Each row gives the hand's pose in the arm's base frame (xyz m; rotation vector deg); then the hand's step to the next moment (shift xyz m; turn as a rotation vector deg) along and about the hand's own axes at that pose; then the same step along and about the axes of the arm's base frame.
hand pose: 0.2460 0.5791 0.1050 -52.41 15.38 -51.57
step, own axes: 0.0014 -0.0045 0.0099 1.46 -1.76 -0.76
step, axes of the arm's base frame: 0.0038 0.0033 0.0097 -0.50 -2.06 1.14
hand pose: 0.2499 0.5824 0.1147 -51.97 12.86 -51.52
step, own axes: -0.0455 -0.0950 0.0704 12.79 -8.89 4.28
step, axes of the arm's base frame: -0.0469 0.0479 0.1075 5.10 -9.76 11.82
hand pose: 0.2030 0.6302 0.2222 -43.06 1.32 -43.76
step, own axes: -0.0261 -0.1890 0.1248 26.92 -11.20 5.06
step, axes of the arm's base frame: -0.1011 0.0019 0.2043 14.28 -19.34 17.25
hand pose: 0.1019 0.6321 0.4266 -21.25 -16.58 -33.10
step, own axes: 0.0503 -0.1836 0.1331 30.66 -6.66 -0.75
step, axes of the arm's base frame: -0.0871 -0.1106 0.1847 20.83 -20.02 12.26
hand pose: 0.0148 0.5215 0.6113 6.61 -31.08 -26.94
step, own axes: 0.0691 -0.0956 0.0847 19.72 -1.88 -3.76
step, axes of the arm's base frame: -0.0304 -0.1153 0.0830 16.07 -10.80 5.63
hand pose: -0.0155 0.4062 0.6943 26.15 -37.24 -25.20
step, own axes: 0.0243 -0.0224 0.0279 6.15 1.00 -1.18
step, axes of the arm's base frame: -0.0065 -0.0382 0.0193 5.40 -2.08 2.59
